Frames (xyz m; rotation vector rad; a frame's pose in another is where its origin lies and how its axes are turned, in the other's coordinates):
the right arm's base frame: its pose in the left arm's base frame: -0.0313 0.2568 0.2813 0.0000 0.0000 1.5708
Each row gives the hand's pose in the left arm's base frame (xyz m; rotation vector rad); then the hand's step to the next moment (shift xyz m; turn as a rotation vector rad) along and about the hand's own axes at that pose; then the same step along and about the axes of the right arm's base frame.
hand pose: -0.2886 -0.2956 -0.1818 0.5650 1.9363 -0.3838
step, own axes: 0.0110 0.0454 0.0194 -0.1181 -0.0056 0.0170
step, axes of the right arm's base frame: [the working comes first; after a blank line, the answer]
step, axes of the left arm's base frame: 0.0356 0.0307 -0.0187 0.0516 -0.0385 0.1006

0.0307 -0.0356 -0.0187 -0.0385 -0.0516 0.1006
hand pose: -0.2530 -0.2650 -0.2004 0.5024 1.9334 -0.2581
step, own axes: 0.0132 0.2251 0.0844 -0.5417 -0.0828 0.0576
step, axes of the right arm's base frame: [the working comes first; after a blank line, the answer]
step, axes of the left arm's base frame: 0.1679 0.1689 -0.0351 0.1936 -0.2192 0.4670

0.1689 -0.1679 -0.0351 -0.2192 -0.1936 0.4670
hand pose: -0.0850 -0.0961 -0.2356 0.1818 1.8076 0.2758
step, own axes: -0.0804 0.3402 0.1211 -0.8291 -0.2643 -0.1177
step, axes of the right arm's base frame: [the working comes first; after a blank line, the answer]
step, axes of the left arm's base frame: 0.1300 0.3158 0.1422 0.1002 -0.4862 0.7243

0.3158 -0.1300 0.1422 -0.4862 -0.1001 0.7243
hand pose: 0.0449 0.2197 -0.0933 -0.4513 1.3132 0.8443
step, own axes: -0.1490 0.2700 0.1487 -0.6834 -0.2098 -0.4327
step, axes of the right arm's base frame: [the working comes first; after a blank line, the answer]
step, axes of the left arm's base frame: -0.1106 0.2362 0.2218 -0.1433 -0.6374 0.5210

0.2362 0.1106 0.2218 -0.6374 0.1433 0.5210
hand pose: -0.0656 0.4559 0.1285 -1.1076 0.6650 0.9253
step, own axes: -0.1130 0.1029 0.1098 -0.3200 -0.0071 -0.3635
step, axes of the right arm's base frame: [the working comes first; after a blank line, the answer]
step, axes of the left arm's base frame: -0.1437 0.0880 0.0837 -0.1481 -0.4359 0.1505

0.0880 0.1437 0.0837 -0.4359 0.1481 0.1505
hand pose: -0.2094 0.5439 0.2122 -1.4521 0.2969 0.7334
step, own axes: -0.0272 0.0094 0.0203 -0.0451 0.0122 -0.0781
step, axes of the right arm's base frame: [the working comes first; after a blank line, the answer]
step, axes of the left arm's base frame: -0.0311 0.0117 0.0116 -0.0224 -0.0879 0.0073

0.0117 0.0311 0.0116 -0.0879 0.0224 0.0073
